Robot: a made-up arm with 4 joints. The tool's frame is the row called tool.
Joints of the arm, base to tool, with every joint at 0 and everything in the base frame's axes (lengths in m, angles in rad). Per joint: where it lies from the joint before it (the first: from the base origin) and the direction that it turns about. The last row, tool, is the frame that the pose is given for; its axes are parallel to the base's.
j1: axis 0 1 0 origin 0 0 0.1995
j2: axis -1 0 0 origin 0.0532 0.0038 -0.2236
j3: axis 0 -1 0 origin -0.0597 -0.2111 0.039
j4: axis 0 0 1 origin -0.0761 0.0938 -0.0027
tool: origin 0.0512 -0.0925 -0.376
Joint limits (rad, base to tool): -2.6..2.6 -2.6..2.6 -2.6..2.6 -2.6..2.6
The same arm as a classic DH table. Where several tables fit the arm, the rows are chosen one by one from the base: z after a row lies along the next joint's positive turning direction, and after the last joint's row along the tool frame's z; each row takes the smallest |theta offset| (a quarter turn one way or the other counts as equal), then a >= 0, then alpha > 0; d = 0 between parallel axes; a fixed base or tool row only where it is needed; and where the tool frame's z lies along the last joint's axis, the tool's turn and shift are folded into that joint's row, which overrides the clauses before.
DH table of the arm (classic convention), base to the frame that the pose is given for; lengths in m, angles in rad. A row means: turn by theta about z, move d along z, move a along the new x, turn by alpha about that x. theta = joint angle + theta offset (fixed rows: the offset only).
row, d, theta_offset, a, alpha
base (fixed), 0.1995, 0, 0, -1.5708
j1, 0.0038, 1.5708, 0.2236, -1.5708
j2, 0.0065, 0, -0.039, -1.5708
j3, 0.1173, -1.5708, 0.0761, 1.5708
j4, 0, -1.0653, -0.1057, 0
tool (fixed), -0.3787, -2.0763, 0, 0
Joint limits (rad, base to tool): -2.6..2.6 -2.6..2.6 -2.6..2.6 -2.6..2.6

